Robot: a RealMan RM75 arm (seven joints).
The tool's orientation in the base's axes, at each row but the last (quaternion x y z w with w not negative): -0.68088 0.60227 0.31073 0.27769; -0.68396 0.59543 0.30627 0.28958; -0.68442 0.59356 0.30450 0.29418; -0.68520 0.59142 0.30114 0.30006; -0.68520 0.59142 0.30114 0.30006; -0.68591 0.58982 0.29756 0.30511; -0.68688 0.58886 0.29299 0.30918; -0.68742 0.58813 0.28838 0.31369; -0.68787 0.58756 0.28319 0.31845; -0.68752 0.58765 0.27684 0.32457; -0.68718 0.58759 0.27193 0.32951; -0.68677 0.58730 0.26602 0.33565; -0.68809 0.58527 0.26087 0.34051
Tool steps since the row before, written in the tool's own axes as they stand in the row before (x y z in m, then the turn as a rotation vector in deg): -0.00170 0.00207 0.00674 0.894 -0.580 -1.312; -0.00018 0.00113 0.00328 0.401 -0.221 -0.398; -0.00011 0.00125 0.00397 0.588 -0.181 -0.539; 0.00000 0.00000 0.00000 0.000 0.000 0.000; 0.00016 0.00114 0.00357 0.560 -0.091 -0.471; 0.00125 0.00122 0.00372 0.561 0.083 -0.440; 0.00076 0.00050 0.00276 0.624 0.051 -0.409; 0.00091 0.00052 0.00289 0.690 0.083 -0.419; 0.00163 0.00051 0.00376 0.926 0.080 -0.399; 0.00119 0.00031 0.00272 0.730 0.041 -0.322; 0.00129 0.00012 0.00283 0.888 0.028 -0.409; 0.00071 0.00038 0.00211 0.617 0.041 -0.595; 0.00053 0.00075 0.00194 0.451 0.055 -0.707
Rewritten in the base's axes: -0.00279 0.00592 -0.00312 0.765 -1.496 0.181; -0.00138 0.00247 -0.00201 0.290 -0.531 -0.043; -0.00152 0.00295 -0.00251 0.281 -0.762 -0.097; 0.00000 0.00000 0.00000 0.000 0.000 0.000; -0.00132 0.00250 -0.00247 0.184 -0.703 -0.124; -0.00123 0.00193 -0.00341 0.010 -0.700 -0.156; -0.00050 0.00159 -0.00238 0.049 -0.712 -0.222; -0.00046 0.00160 -0.00258 0.027 -0.765 -0.269; -0.00032 0.00182 -0.00369 0.065 -0.898 -0.462; -0.00012 0.00132 -0.00267 0.073 -0.711 -0.357; 0.00013 0.00136 -0.00279 0.110 -0.876 -0.420; -0.00019 0.00115 -0.00193 0.046 -0.851 -0.098; -0.00057 0.00111 -0.00175 -0.001 -0.835 0.096
